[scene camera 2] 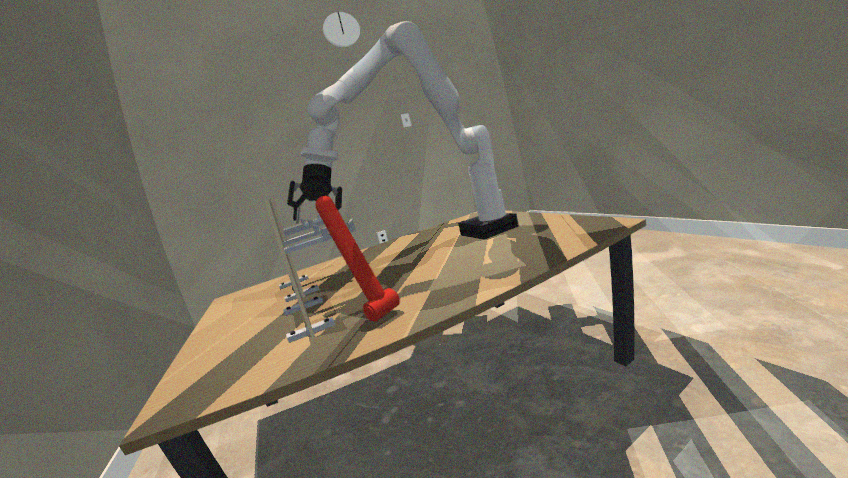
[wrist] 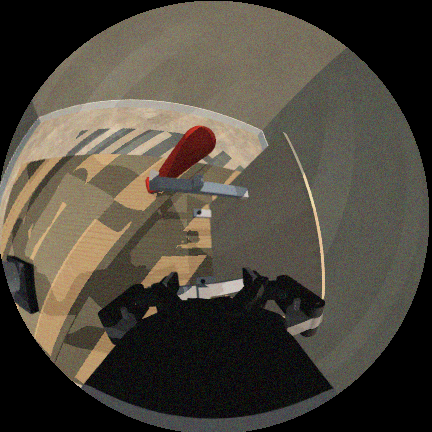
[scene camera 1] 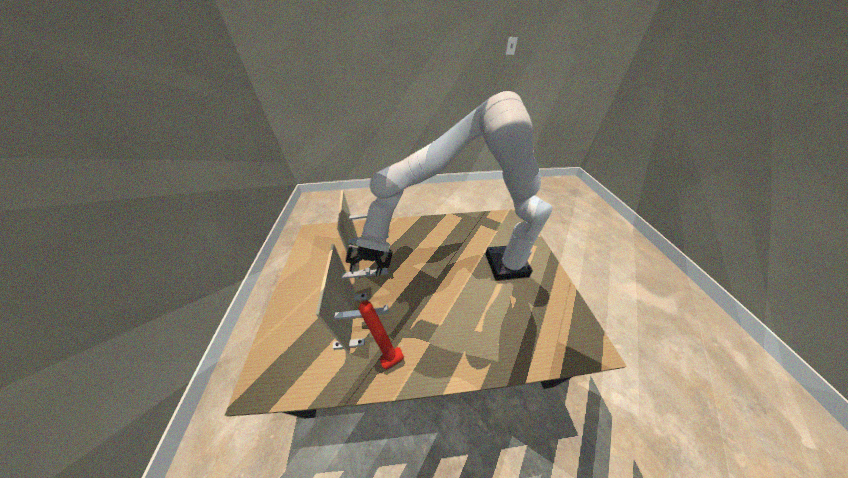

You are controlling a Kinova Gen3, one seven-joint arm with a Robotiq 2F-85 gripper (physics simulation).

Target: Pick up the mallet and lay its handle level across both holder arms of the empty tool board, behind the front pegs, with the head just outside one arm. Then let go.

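Places are measured from the arm's base along level axes (x back, y down, z right), in millimetres.
Pixels of known places: gripper, between the fingertips: (scene camera 2: 313,224) (wrist: 209,277) (scene camera 1: 364,273); arm's base, origin of its link: (scene camera 2: 491,217) (scene camera 1: 512,261).
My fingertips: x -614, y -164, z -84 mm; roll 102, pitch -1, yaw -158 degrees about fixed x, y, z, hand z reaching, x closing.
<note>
For each thing: its middle in the pictures, then the offset to it from my fingertips. Level surfaces: height alone.
- red mallet, middle of its body: (wrist: 170,169) (scene camera 2: 352,255) (scene camera 1: 380,335) dx +38, dy +70, dz -188 mm
- nearer tool board, middle of its body: (wrist: 214,238) (scene camera 2: 309,254) (scene camera 1: 357,298) dx -37, dy +62, dz -53 mm
- second upright board, middle of its body: (scene camera 2: 299,240) (scene camera 1: 363,233) dx -29, dy +59, dz +263 mm
- wooden table, height of its surface: dy +213 mm
The red mallet (scene camera 1: 378,329) (scene camera 2: 350,252) (wrist: 187,150) is steeply tilted, its head (scene camera 1: 391,358) (scene camera 2: 381,304) low by the table top and its handle end up. It is outside the near holder arm (scene camera 1: 350,313) (wrist: 220,188) of the nearer tool board (scene camera 1: 332,290) (scene camera 2: 290,267) (wrist: 265,225). The handle is not across both arms. I cannot tell whether it touches the near arm or whether the head rests on the table. My gripper (scene camera 1: 366,271) (scene camera 2: 318,212) (wrist: 209,277) is open with nothing between its fingers, above the board's far holder arm (scene camera 1: 356,274) (wrist: 220,290), apart from the mallet.
A second upright board (scene camera 1: 345,222) stands farther back, partly behind my wrist in scene camera 1. Small grey feet (scene camera 1: 349,343) (scene camera 2: 310,329) (wrist: 202,213) support the boards on the wooden table (scene camera 1: 267,380) (scene camera 2: 195,380). My black base (scene camera 1: 508,263) (scene camera 2: 488,225) stands across the table.
</note>
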